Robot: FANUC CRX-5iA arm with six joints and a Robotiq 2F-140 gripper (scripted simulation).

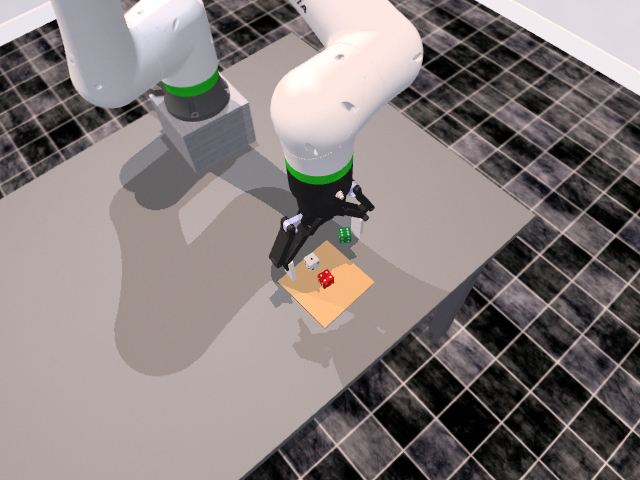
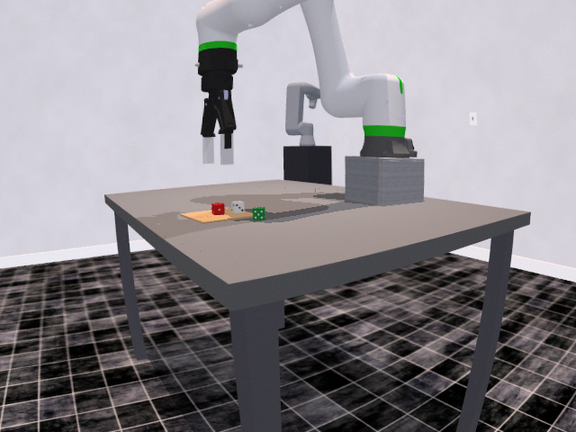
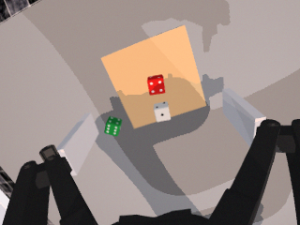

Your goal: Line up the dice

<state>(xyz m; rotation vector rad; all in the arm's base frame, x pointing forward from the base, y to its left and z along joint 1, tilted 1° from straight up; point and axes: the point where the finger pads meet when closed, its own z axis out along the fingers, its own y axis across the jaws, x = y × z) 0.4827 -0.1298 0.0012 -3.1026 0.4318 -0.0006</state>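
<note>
My hand is 40 mm past the green die, 110 mm to the right of it and 120 mm above it. Also, from my hand: red die 110 mm below; white die 50 mm behind, 10 mm to the left, 110 mm below; mat 130 mm below.
</note>
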